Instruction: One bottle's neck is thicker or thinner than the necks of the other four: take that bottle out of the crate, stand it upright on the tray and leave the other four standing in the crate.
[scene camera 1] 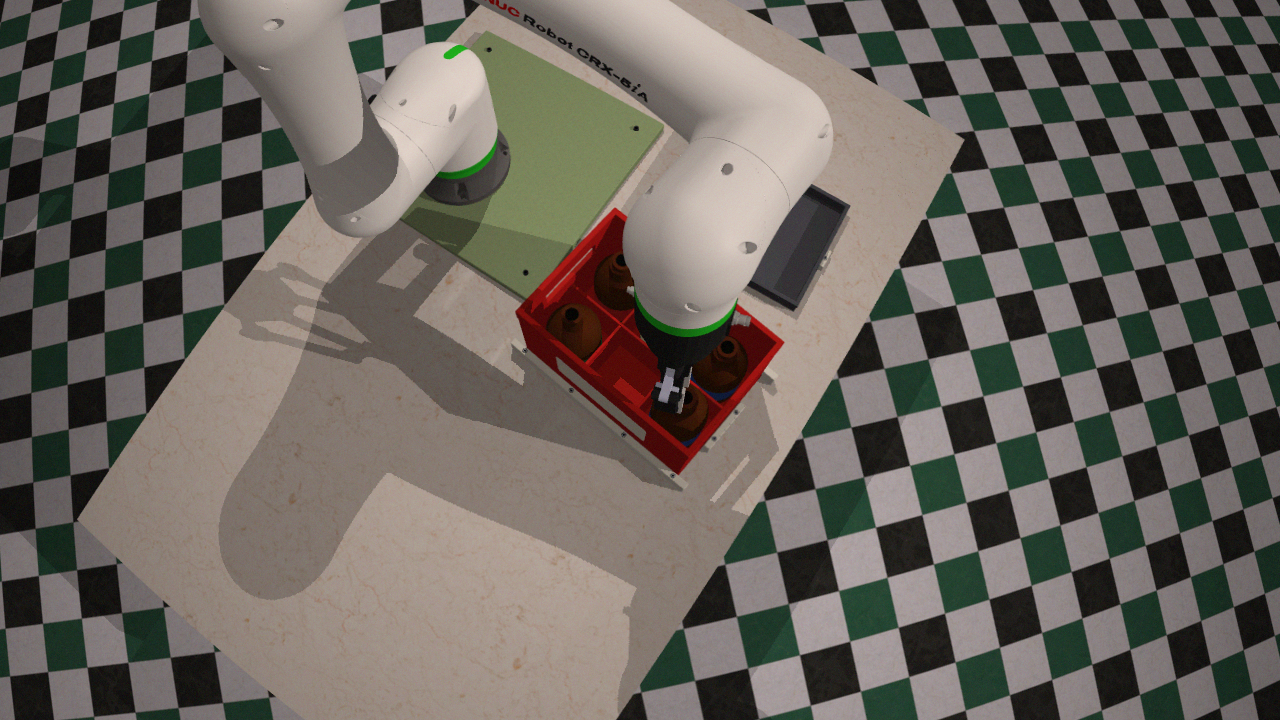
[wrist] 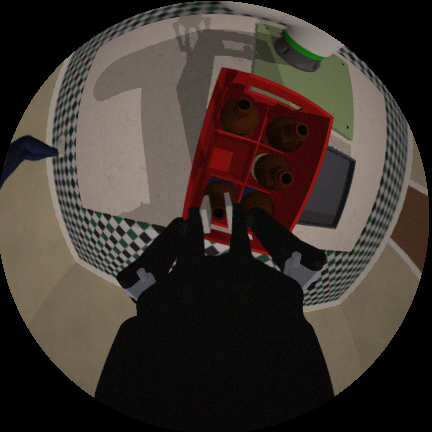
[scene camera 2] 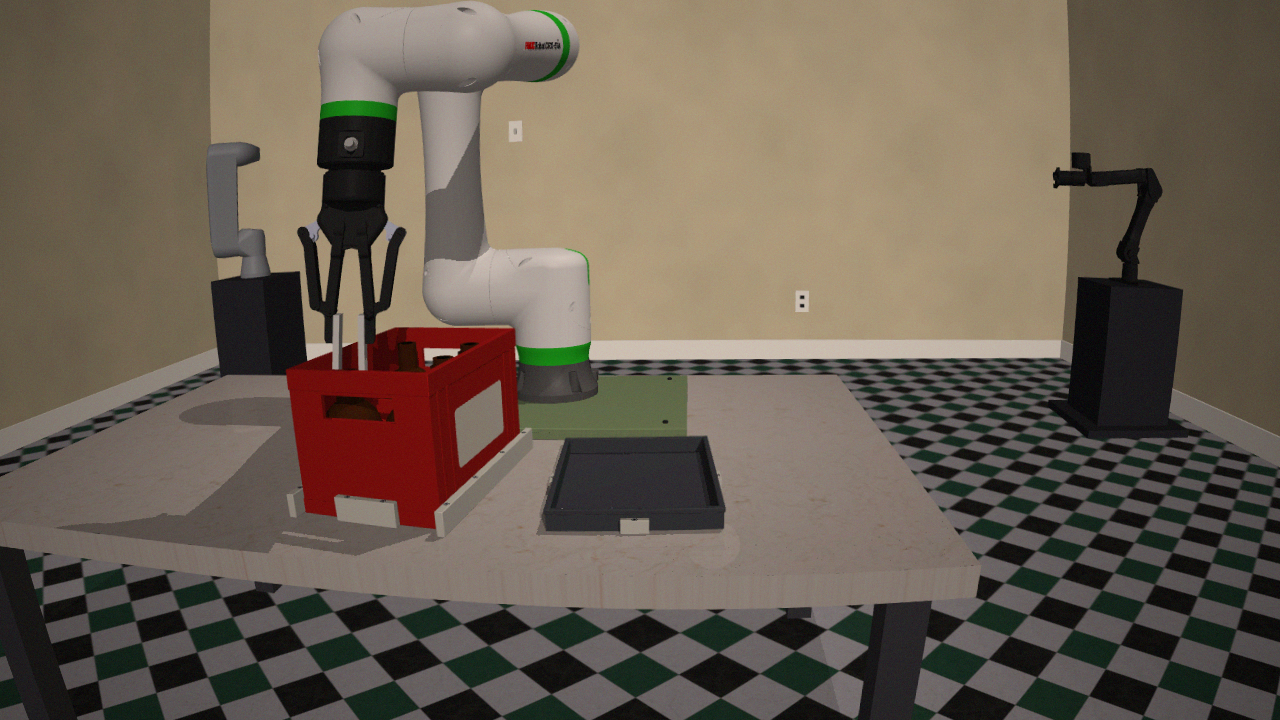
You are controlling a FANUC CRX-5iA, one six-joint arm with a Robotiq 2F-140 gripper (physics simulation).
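Where they show: gripper, fingertip midpoint: [wrist: 217, 202]; arm's base, origin of the base link: [scene camera 1: 463, 162] [wrist: 297, 53] [scene camera 2: 555, 392].
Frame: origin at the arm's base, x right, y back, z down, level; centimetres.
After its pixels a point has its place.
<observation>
The red crate [scene camera 1: 662, 449] @(x 17.1, y -51.2, z -8.3 cm) [scene camera 2: 375, 470] @(x 6.5, y -55.0, z -5.0 cm) [wrist: 314, 172] @(x -1.1, y -38.7, z -16.1 cm) holds five brown bottles. My gripper [scene camera 1: 675, 404] @(x 12.2, y -48.5, z -14.4 cm) [scene camera 2: 349, 356] @(x 12.2, y -48.5, z -14.4 cm) [wrist: 217, 202] @(x 12.2, y -48.5, z -14.4 cm) points straight down, its pads close around the neck of the blue-labelled bottle [scene camera 1: 682, 419] @(x 13.2, y -51.0, z -11.4 cm) [wrist: 220, 192] @(x 12.0, y -47.7, z -11.1 cm) in a corner compartment. It looks shut on that neck; the crate wall hides the contact in scene camera 2. The other bottles stand in the crate: another blue-labelled bottle [scene camera 1: 723, 365] @(x 4.8, y -50.9, z -12.7 cm) [wrist: 259, 202] @(x 4.3, y -47.7, z -10.8 cm), a pale-labelled bottle [wrist: 271, 167] @(x 4.5, y -40.7, z -11.3 cm), and two bottles [scene camera 1: 572, 333] @(x 13.1, y -33.4, z -11.5 cm) [wrist: 239, 119] @(x 12.0, y -34.3, z -11.4 cm) [scene camera 1: 614, 284] @(x 4.5, y -33.4, z -11.1 cm) [wrist: 285, 135] @(x 3.7, y -34.3, z -11.6 cm) at the base end. The dark tray [scene camera 1: 796, 250] @(x -20.6, y -48.3, z 0.8 cm) [scene camera 2: 635, 474] @(x -19.6, y -36.2, z 0.8 cm) [wrist: 325, 187] @(x -19.6, y -39.7, z 0.8 cm) holds no bottle.
One crate compartment [wrist: 225, 159] @(x 12.5, y -42.3, z 0.5 cm) beside the held bottle is empty. Red dividers separate the compartments. The tray has a low raised rim and lies beside the crate. The green base plate [scene camera 1: 554, 152] @(x -10.0, y -10.1, z -0.2 cm) [scene camera 2: 626, 402] @(x -13.4, y -5.7, z -0.2 cm) [wrist: 330, 85] @(x -12.4, y -6.1, z -0.2 cm) lies behind the crate. Pale stops [scene camera 2: 487, 479] @(x -2.8, y -43.9, z -0.5 cm) border the crate.
</observation>
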